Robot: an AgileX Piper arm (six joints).
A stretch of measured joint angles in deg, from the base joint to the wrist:
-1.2 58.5 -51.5 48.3 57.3 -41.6
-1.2 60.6 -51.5 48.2 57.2 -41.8
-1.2 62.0 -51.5 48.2 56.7 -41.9
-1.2 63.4 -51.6 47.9 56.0 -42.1
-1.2 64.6 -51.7 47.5 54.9 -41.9
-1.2 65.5 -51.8 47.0 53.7 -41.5
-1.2 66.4 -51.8 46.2 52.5 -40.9
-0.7 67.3 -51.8 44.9 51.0 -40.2
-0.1 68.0 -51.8 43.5 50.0 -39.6
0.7 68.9 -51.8 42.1 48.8 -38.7
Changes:
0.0 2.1 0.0 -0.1 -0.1 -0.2
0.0 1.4 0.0 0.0 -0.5 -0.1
0.0 1.4 -0.1 -0.3 -0.7 -0.2
0.0 1.2 -0.1 -0.4 -1.1 0.2
0.0 0.9 -0.1 -0.5 -1.2 0.4
0.0 0.9 0.0 -0.8 -1.2 0.6
0.5 0.9 0.0 -1.3 -1.5 0.7
0.6 0.7 0.0 -1.4 -1.0 0.6
0.8 0.9 0.0 -1.4 -1.2 0.9

